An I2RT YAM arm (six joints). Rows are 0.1 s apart.
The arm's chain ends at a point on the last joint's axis. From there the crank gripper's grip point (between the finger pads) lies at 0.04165 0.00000 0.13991 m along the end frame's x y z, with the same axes.
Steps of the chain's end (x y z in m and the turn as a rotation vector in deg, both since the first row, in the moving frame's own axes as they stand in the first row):
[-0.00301, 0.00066, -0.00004, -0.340, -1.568, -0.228]
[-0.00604, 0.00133, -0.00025, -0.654, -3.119, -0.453]
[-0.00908, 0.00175, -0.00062, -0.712, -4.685, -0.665]
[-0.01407, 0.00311, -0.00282, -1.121, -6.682, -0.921]
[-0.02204, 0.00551, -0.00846, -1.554, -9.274, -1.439]
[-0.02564, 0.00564, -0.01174, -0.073, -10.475, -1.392]
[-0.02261, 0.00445, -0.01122, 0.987, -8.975, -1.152]
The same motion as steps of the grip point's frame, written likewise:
[-0.00685, 0.00134, 0.00105, -0.340, -1.568, -0.228]
[-0.01371, 0.00264, 0.00180, -0.654, -3.119, -0.453]
[-0.02064, 0.00309, 0.00231, -0.712, -4.685, -0.665]
[-0.03061, 0.00535, 0.00106, -1.121, -6.682, -0.921]
[-0.04509, 0.00862, -0.00362, -1.554, -9.274, -1.439]
[-0.05178, 0.00513, -0.00650, -0.073, -10.475, -1.392]
[-0.04498, 0.00138, -0.00646, 0.987, -8.975, -1.152]

